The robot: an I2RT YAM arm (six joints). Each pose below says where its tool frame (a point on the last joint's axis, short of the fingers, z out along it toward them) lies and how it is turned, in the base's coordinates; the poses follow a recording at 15 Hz.
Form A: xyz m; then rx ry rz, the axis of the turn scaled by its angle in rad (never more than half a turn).
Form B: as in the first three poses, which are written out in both.
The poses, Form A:
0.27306 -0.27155 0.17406 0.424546 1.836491 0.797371
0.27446 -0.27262 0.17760 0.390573 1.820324 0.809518
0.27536 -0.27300 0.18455 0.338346 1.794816 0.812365
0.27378 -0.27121 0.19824 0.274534 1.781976 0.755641
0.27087 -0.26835 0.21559 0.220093 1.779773 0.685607
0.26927 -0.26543 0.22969 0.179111 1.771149 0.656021
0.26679 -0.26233 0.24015 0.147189 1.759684 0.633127
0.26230 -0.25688 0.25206 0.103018 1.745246 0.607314
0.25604 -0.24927 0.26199 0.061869 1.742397 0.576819
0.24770 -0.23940 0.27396 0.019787 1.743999 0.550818
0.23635 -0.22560 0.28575 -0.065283 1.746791 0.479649
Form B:
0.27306 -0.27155 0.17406 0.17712 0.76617 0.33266 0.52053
0.27446 -0.27262 0.17760 0.16344 0.76172 0.33875 0.52756
0.27536 -0.27300 0.18455 0.14238 0.75529 0.34186 0.54075
0.27378 -0.27121 0.19824 0.11643 0.75573 0.32047 0.55912
0.27087 -0.26835 0.21559 0.09391 0.75937 0.29253 0.57355
0.26927 -0.26543 0.22969 0.07672 0.75861 0.28098 0.58282
0.26679 -0.26233 0.24015 0.06327 0.75639 0.27215 0.59144
0.26230 -0.25688 0.25206 0.04447 0.75331 0.26214 0.60153
0.25604 -0.24927 0.26199 0.02677 0.75384 0.24956 0.60724
0.24770 -0.23940 0.27396 0.00857 0.75544 0.23859 0.61018
0.23635 -0.22560 0.28575 -0.02835 0.75864 0.20831 0.61665

